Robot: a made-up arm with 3 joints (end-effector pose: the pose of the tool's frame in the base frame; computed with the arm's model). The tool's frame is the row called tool. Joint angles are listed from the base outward.
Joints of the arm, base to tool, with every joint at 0 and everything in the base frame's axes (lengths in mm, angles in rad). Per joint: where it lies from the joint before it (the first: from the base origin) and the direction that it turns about. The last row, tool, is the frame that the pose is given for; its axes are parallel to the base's.
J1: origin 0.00 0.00 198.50 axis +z
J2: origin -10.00 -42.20 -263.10 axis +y
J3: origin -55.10 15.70 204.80 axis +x
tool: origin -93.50 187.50 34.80
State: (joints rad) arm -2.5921 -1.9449 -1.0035
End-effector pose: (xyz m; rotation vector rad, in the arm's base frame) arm 0.0682 -0.0797 -0.2268 2.1001 -0.1750 1.5889
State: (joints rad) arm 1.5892 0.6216 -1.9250
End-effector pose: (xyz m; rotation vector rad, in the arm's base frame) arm 0.0611 -0.1199 0.0356 -1.8766 -1.2149 1.5750
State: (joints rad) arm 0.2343 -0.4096 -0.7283
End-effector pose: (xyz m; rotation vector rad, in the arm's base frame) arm -0.2151 0.0891 -0.0266 -0.6668 -0.4721 0.0720
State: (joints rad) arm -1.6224 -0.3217 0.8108
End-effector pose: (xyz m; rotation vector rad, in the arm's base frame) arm 0.0911 0.2619 0.2344 0.3636 -0.8645 -1.3842
